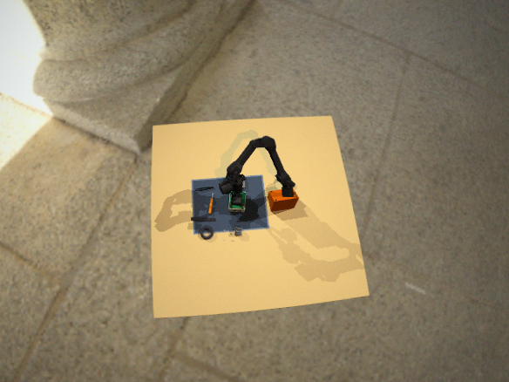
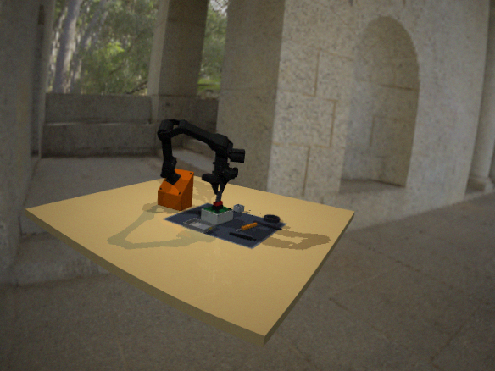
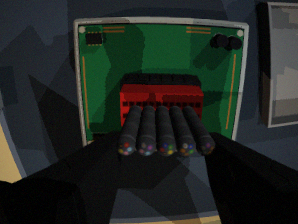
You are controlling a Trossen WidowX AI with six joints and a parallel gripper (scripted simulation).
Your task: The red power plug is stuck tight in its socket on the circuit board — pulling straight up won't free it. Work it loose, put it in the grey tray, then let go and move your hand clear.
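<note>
Now: gripper tip 40 mm above the red power plug. Also, from my gripper tip: blue mat 50 mm ahead, 10 mm to the left, 130 mm below; black bar 210 mm ahead, 110 mm to the left, 120 mm below.
</note>
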